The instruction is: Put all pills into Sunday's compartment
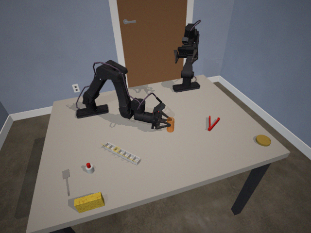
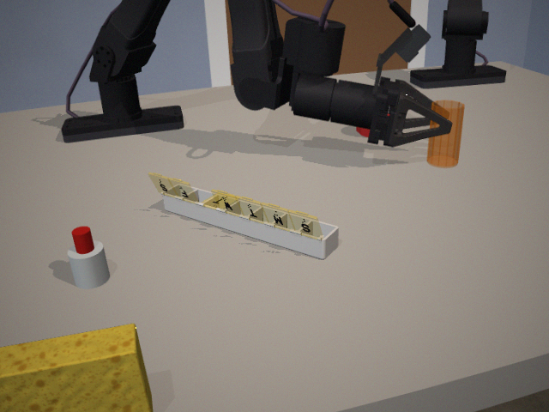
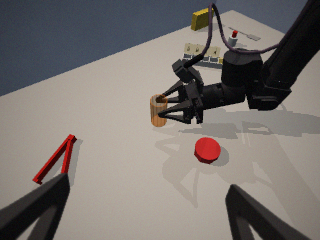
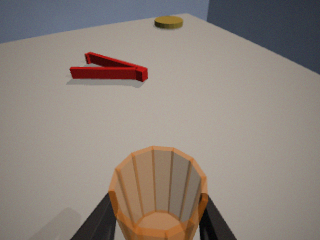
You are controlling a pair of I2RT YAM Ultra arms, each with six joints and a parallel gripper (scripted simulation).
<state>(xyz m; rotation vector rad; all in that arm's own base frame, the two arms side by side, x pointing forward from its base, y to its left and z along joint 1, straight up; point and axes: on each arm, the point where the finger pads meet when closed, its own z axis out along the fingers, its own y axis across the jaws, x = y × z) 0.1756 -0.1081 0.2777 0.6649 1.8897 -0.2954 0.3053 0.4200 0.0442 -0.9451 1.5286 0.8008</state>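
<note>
Right now the orange pill bottle is 4 cm below my right hand. From my right hand the other things lie so: yellow sponge 27 cm ahead, 48 cm to the right, 3 cm below; red cap 14 cm behind, 2 cm to the right, 4 cm below.
</note>
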